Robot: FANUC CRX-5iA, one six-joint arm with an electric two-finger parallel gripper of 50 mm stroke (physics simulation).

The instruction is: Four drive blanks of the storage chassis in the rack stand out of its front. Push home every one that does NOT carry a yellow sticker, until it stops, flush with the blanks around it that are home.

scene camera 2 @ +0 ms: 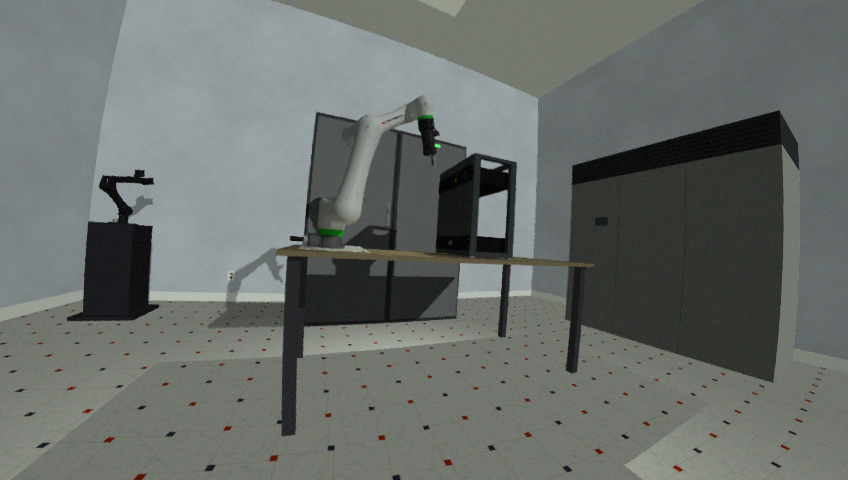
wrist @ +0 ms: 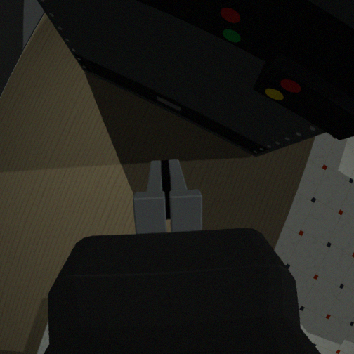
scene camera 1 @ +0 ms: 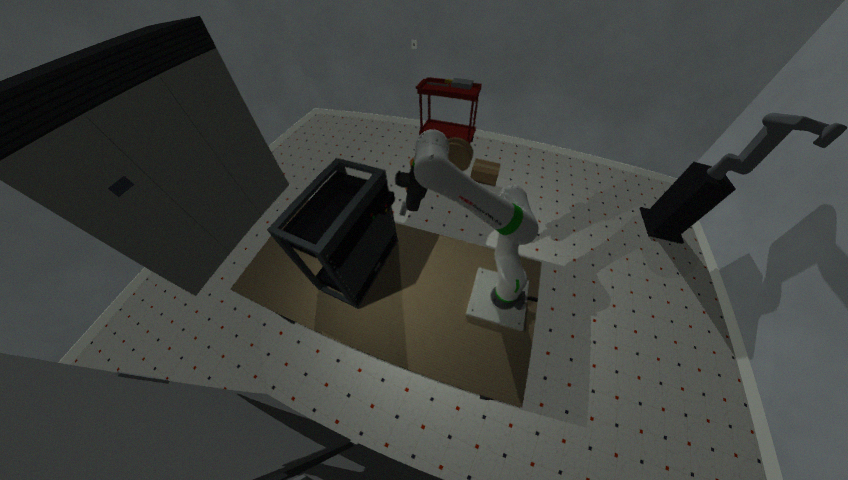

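Seen in the pictures: gripper, between the fingertips: [scene camera 2: 434,165] [scene camera 1: 402,214]; arm's base, origin of its link: [scene camera 2: 329,246] [scene camera 1: 503,297].
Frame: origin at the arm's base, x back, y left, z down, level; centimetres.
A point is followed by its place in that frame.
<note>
The rack [scene camera 1: 295,239] {x -90.6, y 25.0, z -57.7 cm} [scene camera 2: 474,208] {x -72.1, y -22.0, z -26.1 cm} stands on the table with the dark storage chassis [scene camera 2: 464,175] {x -67.0, y -18.1, z -44.7 cm} in its upper part. In the wrist view one blank [wrist: 307,104] stands out of the front at the right; it carries a red sticker [wrist: 290,85] and a yellow sticker [wrist: 274,94]. Up and left of it on the black front are a red sticker [wrist: 230,15] and a green sticker [wrist: 231,35]; how far that blank stands out is too dark to tell. My gripper [scene camera 1: 403,208] {x -55.9, y -2.0, z -52.2 cm} [scene camera 2: 433,160] {x -55.9, y -2.0, z -52.2 cm} [wrist: 165,177] is shut and empty, in front of the rack and apart from the blanks. Other blanks are hidden or too dark.
The wooden table [scene camera 1: 434,333] {x -32.9, y 29.3, z 1.3 cm} [scene camera 2: 386,255] {x -19.6, y -32.9, z 1.4 cm} [wrist: 60,200] carries the arm's white base plate [scene camera 1: 490,321] {x -5.2, y 15.7, z 0.2 cm}. A red cart [scene camera 1: 446,91] and a cardboard box [scene camera 1: 485,171] stand beyond it. A large cabinet [scene camera 1: 178,160] [scene camera 2: 654,255] stands behind the rack. A second arm stands on a black pedestal [scene camera 1: 687,202] [scene camera 2: 117,267].
</note>
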